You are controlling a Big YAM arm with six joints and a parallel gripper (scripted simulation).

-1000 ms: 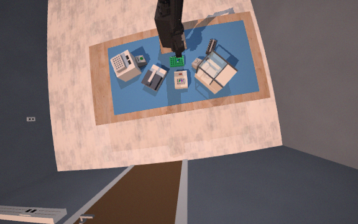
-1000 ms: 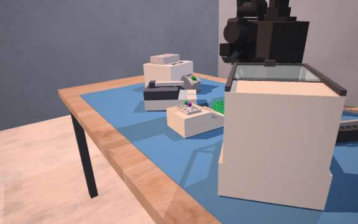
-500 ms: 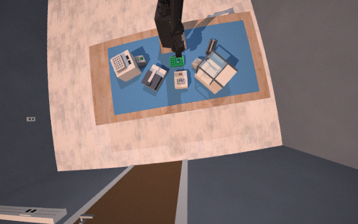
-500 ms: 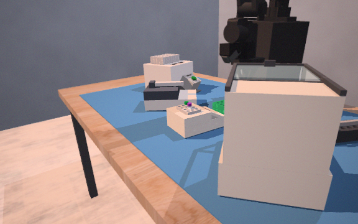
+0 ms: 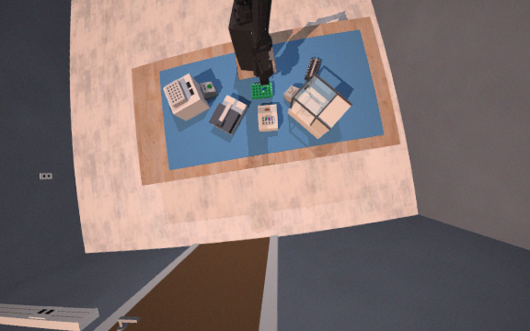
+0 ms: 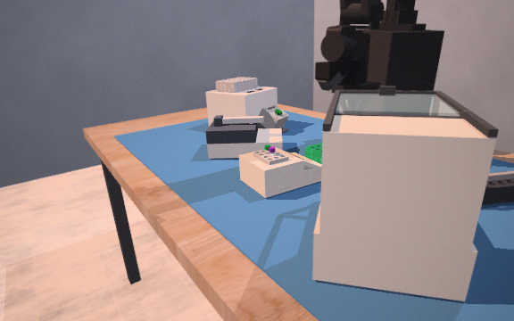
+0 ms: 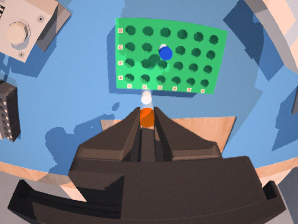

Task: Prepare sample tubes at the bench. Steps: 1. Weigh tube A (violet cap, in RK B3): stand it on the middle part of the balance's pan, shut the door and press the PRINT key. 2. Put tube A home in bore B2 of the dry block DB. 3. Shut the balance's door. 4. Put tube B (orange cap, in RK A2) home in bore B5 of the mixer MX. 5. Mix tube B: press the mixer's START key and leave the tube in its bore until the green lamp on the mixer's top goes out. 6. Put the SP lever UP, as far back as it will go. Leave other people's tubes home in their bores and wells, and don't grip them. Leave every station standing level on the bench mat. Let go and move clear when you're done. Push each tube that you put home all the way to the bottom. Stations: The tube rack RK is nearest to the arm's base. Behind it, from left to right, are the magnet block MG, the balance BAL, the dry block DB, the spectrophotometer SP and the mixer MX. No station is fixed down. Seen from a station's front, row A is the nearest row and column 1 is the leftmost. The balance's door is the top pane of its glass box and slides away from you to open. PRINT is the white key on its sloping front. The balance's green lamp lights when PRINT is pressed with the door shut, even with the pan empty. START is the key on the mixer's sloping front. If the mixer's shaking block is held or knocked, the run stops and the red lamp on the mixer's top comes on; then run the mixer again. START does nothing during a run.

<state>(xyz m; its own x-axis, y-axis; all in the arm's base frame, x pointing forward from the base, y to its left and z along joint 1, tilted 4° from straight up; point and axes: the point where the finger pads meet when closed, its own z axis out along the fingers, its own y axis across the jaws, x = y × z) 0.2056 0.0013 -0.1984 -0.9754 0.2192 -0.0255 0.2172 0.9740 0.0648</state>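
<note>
My hand is 500 mm to the left of the mixer's shaking block, 80 mm past it and 50 mm below it. Round my hand: rack (90 mm below, 30 mm to the right, 20 mm ahead); blue-capped tube (80 mm below, 30 mm to the right, 30 mm ahead); orange-capped tube (20 mm below).
</note>
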